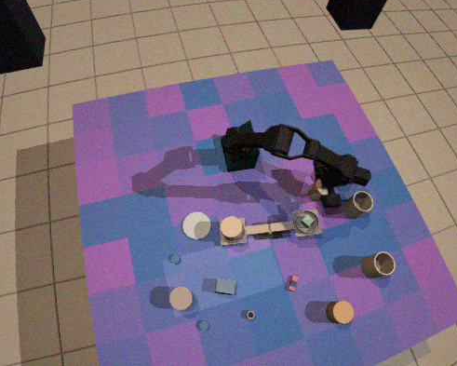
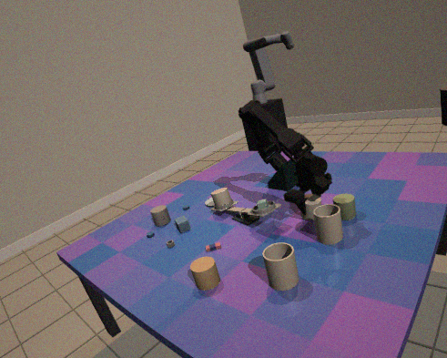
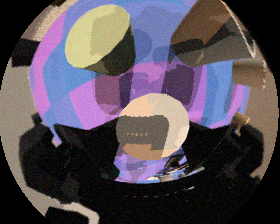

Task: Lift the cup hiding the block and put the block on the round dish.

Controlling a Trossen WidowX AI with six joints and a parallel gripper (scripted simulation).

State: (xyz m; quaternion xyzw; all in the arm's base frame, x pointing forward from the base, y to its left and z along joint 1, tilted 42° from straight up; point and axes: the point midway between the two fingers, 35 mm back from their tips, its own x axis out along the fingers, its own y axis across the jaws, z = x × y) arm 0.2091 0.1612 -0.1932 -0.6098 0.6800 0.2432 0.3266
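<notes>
The greenish block lies 11 cm ahead of my gripper tip, 11 cm to the right of it and 6 cm above it. From my gripper tip the other things lie so: green-topped cylinder (2 cm behind, 11 cm to the left, 1 cm above); small balance (10 cm ahead, 24 cm to the right); orange cylinder (41 cm ahead, 10 cm to the right, 1 cm above).
</notes>
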